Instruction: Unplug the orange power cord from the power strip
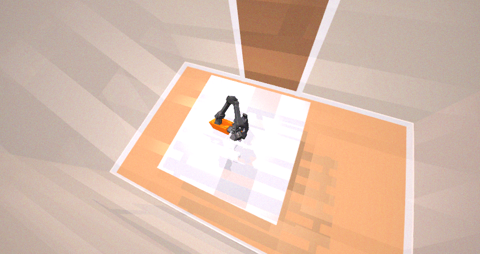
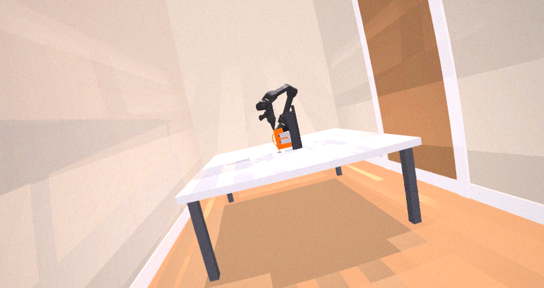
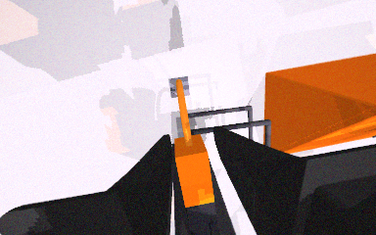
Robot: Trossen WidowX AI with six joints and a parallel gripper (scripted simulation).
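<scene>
The orange plug lies 6 cm to the left of my gripper tip, 1 cm below it and 1 cm ahead of it.
</scene>
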